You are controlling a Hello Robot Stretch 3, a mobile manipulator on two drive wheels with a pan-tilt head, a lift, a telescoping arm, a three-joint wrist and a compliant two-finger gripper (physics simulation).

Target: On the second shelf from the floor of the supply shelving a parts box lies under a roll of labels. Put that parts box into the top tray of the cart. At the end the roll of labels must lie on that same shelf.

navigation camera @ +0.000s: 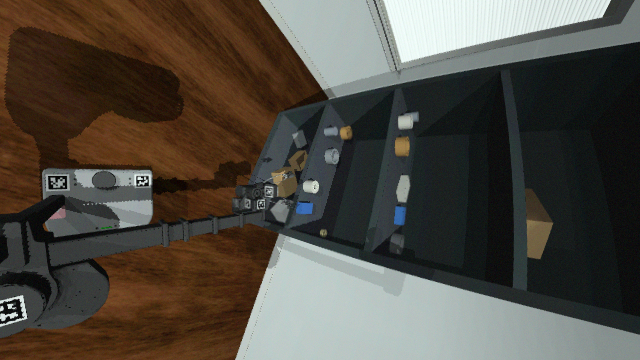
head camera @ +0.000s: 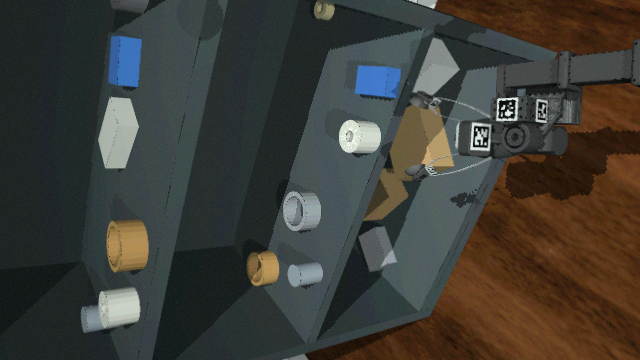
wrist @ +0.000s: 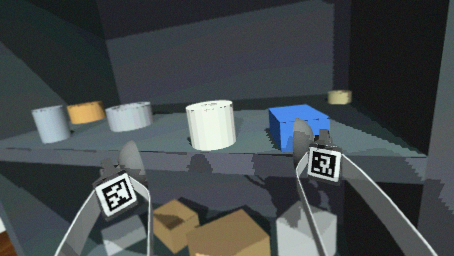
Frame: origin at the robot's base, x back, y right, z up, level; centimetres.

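Seen in the pictures: gripper, fingertip midpoint: (navigation camera: 293,188) (head camera: 409,136); robot's base, link origin: (navigation camera: 104,179).
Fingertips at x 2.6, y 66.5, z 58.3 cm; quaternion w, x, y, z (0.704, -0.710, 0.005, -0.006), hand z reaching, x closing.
Note:
Offsets run from my fingertips to a thing's top centre. "spot": to the spot under its first point. Level surfaces: height alone.
A white roll of labels @(spot: dx +0.0, dy +12.4, dz -0.3 cm) (head camera: 365,136) (navigation camera: 311,186) (wrist: 211,125) stands upright on the second shelf @(dz -5.0 cm) (head camera: 345,200) (wrist: 165,142), near its front edge. The blue parts box @(dx +11.7, dy +12.1, dz -0.9 cm) (head camera: 377,81) (navigation camera: 304,208) (wrist: 295,112) lies on the same shelf, to the right of the roll in the wrist view, with a gap between them. Nothing lies on top of it. My gripper (head camera: 420,136) (wrist: 218,146) is open and empty, back from the shelf's front edge; in the wrist view its right finger covers part of the blue box. The cart does not show in these views.
A grey ring @(dx -18.9, dy +37.2, dz -0.1 cm) (head camera: 302,211) (wrist: 130,116), an orange ring @(dx -37.6, dy +55.1, dz +0.1 cm) (head camera: 263,268) and a grey cylinder @(dx -34.4, dy +33.4, dz +2.1 cm) (head camera: 305,274) share the shelf. Cardboard boxes @(dx +0.0, dy +36.5, dz -40.7 cm) (head camera: 415,137) (wrist: 230,237) and a pale box @(dx +23.3, dy +34.0, dz -37.7 cm) (head camera: 437,70) (wrist: 306,230) stand on the bottom level. The shelf above bears another blue box @(dx +12.8, dy +35.1, dz +44.8 cm) (head camera: 125,61).

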